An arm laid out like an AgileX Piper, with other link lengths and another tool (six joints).
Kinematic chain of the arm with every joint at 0, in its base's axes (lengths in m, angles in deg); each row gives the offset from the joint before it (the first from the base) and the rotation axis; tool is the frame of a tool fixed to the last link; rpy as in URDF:
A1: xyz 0 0 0.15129 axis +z
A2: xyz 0 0 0 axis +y
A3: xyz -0.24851 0 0.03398 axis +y
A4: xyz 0.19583 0 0.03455 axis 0.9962 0 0.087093
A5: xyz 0 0 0 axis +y
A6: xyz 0.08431 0 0.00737 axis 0.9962 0 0.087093
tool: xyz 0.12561 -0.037 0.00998 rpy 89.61 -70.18 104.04
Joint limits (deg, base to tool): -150..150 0..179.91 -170..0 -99.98..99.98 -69.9..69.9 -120..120
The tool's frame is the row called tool.
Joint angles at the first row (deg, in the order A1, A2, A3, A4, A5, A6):
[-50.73 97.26 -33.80 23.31 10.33 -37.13]
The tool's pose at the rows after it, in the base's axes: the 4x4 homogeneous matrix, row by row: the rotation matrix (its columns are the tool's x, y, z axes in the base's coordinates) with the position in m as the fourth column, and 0 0 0 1 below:
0.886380, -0.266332, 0.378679, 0.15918; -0.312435, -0.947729, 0.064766, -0.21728; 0.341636, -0.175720, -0.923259, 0.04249; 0, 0, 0, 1
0.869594, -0.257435, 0.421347, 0.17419; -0.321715, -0.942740, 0.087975, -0.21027; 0.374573, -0.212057, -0.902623, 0.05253; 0, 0, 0, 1
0.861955, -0.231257, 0.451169, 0.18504; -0.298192, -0.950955, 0.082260, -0.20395; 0.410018, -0.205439, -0.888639, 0.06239; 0, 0, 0, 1
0.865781, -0.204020, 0.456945, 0.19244; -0.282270, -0.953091, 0.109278, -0.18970; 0.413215, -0.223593, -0.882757, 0.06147; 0, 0, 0, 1
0.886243, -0.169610, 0.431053, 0.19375; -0.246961, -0.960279, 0.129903, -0.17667; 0.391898, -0.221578, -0.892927, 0.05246; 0, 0, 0, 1
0.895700, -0.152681, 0.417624, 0.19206; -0.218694, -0.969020, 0.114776, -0.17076; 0.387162, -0.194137, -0.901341, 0.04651; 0, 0, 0, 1
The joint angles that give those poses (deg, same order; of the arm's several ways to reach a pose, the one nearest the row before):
[-51.80 97.15 -37.64 24.41 18.02 -34.64]
[-50.15 95.59 -39.47 27.55 21.18 -34.64]
[-47.91 93.35 -39.24 28.98 21.18 -34.64]
[-45.08 92.64 -38.12 30.66 21.08 -34.64]
[-42.04 93.31 -35.91 30.66 18.99 -34.64]
[-39.71 93.47 -33.19 30.66 15.10 -34.64]

